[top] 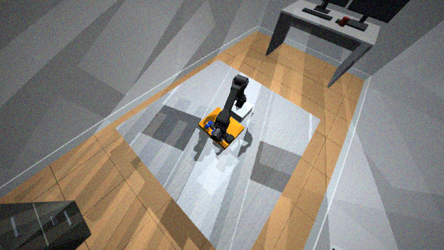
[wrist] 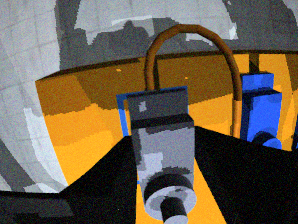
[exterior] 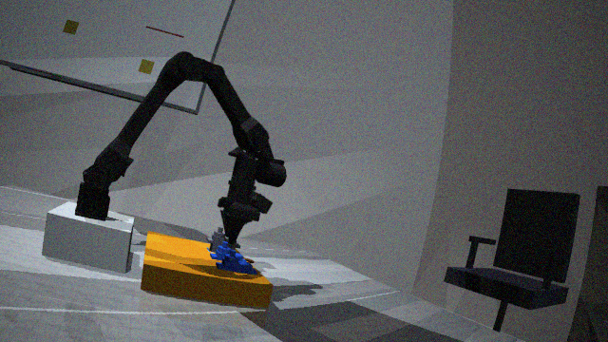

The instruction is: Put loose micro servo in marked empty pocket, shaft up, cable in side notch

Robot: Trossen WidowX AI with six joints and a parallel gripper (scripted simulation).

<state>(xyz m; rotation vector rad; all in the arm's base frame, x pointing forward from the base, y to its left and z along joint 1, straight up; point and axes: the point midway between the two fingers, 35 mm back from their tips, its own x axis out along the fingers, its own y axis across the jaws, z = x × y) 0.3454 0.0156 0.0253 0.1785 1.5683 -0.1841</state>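
Right now my gripper tip is 140 mm past the orange deck, 50 mm to the left of it and 50 mm above it.
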